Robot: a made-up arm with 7 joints.
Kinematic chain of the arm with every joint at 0, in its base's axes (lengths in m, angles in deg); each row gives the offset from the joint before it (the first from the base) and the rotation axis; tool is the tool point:
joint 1: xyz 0 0 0.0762 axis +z
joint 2: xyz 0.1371 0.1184 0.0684 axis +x
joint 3: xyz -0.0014 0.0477 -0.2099 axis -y
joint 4: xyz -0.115 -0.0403 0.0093 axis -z
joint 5: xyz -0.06 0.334 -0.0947 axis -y
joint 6: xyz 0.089 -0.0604 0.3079 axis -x
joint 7: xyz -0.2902 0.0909 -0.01 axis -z
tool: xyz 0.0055 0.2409 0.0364
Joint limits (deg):
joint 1: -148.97..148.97
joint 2: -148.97..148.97
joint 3: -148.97..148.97
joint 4: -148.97..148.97
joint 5: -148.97..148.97
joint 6: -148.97..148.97
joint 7: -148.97..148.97
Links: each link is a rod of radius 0.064 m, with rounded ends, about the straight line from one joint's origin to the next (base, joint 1, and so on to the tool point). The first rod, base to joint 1, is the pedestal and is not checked.
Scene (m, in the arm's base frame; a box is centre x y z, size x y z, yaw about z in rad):
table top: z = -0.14
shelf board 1: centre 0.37 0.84 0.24 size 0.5 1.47 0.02 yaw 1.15
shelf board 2: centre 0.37 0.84 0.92 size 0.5 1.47 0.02 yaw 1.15
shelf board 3: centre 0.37 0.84 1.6 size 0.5 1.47 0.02 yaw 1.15
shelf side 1: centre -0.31 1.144 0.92 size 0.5 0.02 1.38 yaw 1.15
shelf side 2: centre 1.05 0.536 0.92 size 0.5 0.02 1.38 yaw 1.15
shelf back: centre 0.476 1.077 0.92 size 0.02 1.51 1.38 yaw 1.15
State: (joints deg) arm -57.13 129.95 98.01 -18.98 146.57 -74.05 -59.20
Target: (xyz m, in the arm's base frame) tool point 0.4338 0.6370 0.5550
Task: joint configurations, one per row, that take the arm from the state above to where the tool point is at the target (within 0.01 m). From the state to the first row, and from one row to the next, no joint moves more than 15 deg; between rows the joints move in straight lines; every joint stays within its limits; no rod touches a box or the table.
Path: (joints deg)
1: -43.38 126.79 94.36 -18.94 146.97 -74.83 -68.77
2: -29.62 123.64 90.71 -18.90 147.37 -75.60 -78.34
3: -15.87 120.48 87.06 -18.86 147.77 -76.38 -87.90
4: -2.12 117.32 83.41 -18.82 148.17 -77.15 -97.47
5: 11.64 114.17 79.76 -18.78 148.57 -77.93 -107.04
6: 25.39 111.01 76.11 -18.73 148.97 -78.70 -116.61

